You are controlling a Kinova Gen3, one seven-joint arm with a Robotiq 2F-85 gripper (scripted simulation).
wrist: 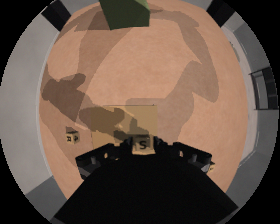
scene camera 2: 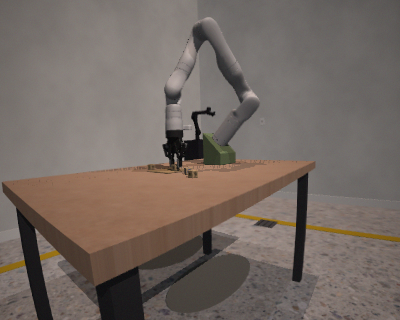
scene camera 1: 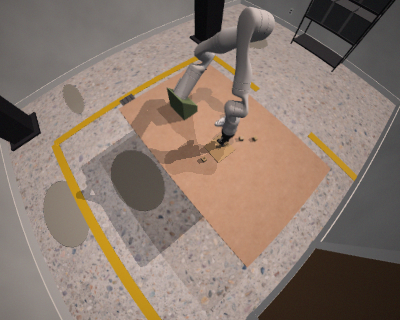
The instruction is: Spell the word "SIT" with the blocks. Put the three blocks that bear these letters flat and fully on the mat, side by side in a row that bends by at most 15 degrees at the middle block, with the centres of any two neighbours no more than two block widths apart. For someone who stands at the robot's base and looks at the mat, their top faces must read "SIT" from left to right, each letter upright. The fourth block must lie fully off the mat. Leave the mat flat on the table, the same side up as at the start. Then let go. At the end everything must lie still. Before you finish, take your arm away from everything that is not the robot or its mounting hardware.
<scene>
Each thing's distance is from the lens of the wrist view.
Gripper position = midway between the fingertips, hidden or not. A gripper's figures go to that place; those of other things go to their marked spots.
my gripper (wrist: 143, 141): 17 cm
tan mat (wrist: 109, 124): 19 cm
</scene>
